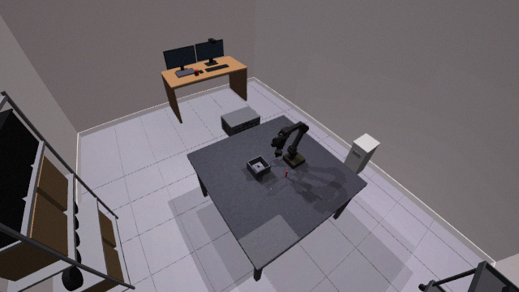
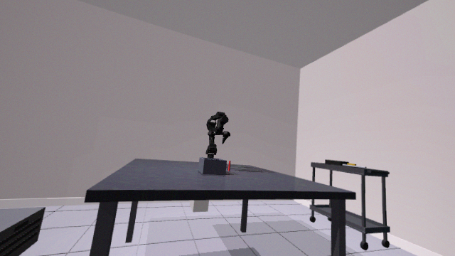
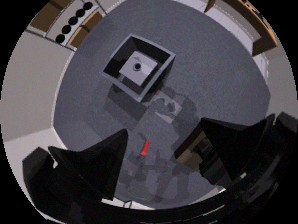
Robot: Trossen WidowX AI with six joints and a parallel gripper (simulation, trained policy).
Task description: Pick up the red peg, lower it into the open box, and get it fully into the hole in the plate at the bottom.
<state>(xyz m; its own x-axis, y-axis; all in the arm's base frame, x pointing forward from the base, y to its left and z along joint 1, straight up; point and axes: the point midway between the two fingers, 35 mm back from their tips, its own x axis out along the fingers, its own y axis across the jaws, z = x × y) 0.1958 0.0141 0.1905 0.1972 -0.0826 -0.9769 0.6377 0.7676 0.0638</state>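
Now: gripper tip 50 mm past the red peg, 130 mm to the right of it and 170 mm above it. Round my gripper tip: grey box: 150 mm ahead, 50 mm to the right, 180 mm below.
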